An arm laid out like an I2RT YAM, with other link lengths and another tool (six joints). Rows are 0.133 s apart.
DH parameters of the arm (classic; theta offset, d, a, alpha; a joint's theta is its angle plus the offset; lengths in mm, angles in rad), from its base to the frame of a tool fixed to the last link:
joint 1: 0 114.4 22.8 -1.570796
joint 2: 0 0 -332.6 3.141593
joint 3: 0.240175 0 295.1 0
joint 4: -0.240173 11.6 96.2 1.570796
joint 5: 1.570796 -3.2 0 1.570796
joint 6: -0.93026 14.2 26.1 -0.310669
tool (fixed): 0 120 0 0
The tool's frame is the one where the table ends.
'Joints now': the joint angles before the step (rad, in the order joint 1, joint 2, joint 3, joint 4, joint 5, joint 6). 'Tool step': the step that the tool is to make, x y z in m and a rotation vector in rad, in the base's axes. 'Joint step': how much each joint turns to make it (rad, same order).
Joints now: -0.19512, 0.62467, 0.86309, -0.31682, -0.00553, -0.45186
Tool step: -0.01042, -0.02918, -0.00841, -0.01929, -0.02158, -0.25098
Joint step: 0.00110, 0.00801, -0.05530, 0.08811, 0.25250, 0.00191
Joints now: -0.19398, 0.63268, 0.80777, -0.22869, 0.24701, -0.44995
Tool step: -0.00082, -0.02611, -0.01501, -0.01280, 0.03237, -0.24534
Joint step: -0.00041, 0.06753, -0.03549, 0.07442, 0.24563, -0.00229
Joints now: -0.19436, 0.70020, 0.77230, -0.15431, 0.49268, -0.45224
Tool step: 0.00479, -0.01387, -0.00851, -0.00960, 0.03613, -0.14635
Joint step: 0.00000, 0.07247, -0.00496, 0.04501, 0.14724, -0.00229
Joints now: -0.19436, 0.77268, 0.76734, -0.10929, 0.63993, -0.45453
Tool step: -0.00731, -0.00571, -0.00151, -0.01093, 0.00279, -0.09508
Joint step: -0.00003, 0.01412, -0.00687, 0.02061, 0.09572, -0.00039
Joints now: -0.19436, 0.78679, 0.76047, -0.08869, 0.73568, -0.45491
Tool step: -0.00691, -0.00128, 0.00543, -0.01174, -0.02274, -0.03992
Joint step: -0.00001, -0.00572, 0.00001, 0.02173, 0.04043, -0.00420
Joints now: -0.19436, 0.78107, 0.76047, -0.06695, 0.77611, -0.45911
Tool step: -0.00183, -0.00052, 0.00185, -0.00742, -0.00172, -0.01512
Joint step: 0.00000, 0.00038, -0.00001, 0.00916, 0.01565, -0.00800
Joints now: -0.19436, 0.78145, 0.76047, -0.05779, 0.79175, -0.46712
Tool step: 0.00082, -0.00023, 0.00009, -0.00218, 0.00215, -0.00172
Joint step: 0.00002, 0.00344, -0.00001, 0.00421, 0.00193, -0.00343
